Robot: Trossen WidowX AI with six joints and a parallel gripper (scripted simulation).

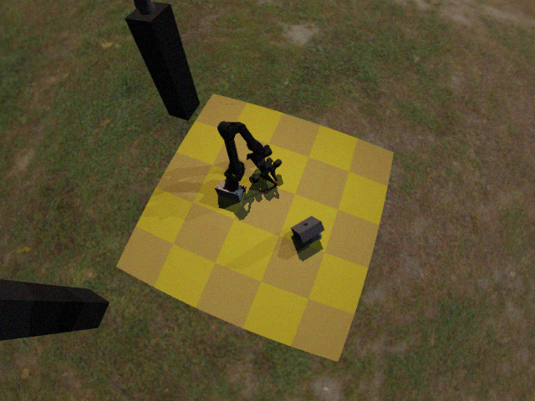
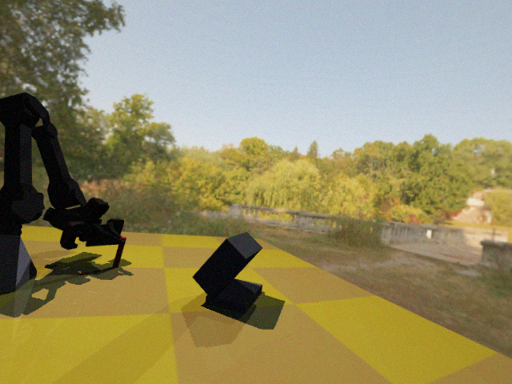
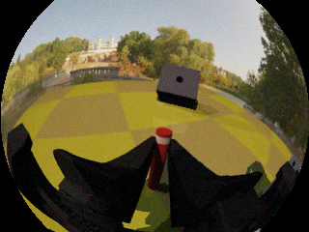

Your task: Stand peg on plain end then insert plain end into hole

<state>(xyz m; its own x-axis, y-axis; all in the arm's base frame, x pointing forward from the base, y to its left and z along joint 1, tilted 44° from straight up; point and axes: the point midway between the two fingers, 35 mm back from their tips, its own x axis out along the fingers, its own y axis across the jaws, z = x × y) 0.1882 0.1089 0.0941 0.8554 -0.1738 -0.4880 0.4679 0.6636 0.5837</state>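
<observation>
The red peg lies 10 mm below my gripper tip. Also, from my gripper tip: flat dark foot 260 mm ahead, 190 mm to the right, 60 mm below; then dark sloped panel 240 mm ahead, 180 mm to the right, 10 mm above.
</observation>
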